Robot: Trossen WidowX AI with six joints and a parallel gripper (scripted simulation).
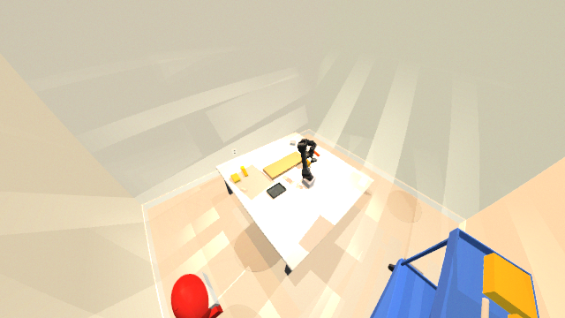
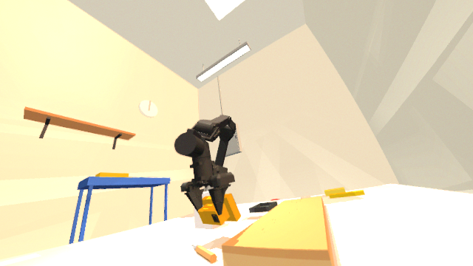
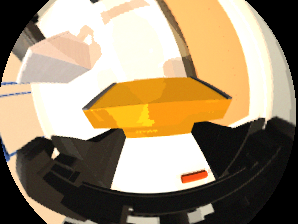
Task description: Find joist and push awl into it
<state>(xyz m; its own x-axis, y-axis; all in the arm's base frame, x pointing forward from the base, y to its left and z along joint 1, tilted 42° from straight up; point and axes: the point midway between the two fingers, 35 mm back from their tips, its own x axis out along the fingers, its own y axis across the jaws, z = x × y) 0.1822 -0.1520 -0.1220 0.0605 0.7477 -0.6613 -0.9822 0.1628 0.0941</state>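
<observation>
Now: the awl 70 mm below my gripper tip, 30 mm to the right of it and 10 mm behind it. Round my gripper tip: dark tray: 500 mm to the left, 70 mm below, 40 mm behind; then orange stud finder: 20 mm ahead.
</observation>
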